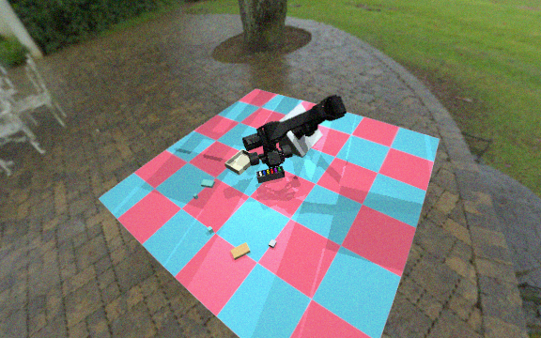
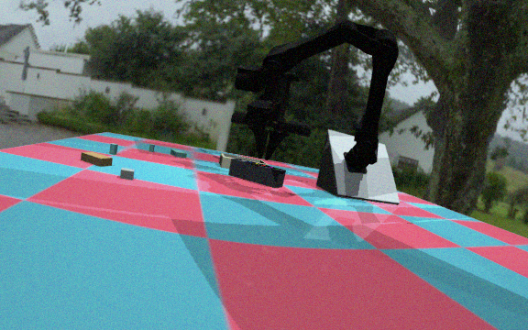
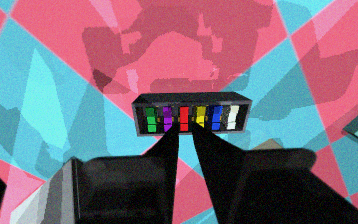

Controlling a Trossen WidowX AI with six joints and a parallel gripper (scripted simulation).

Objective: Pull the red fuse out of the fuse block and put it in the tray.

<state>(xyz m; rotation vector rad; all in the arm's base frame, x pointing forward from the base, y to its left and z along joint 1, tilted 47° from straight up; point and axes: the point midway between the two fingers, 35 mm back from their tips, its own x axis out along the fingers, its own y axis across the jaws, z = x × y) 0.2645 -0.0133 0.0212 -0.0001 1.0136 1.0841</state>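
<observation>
Now: the red fuse 3 cm below my gripper tip. From my gripper tip the other things lie so: cream tray: 19 cm to the right, 5 cm below.
</observation>
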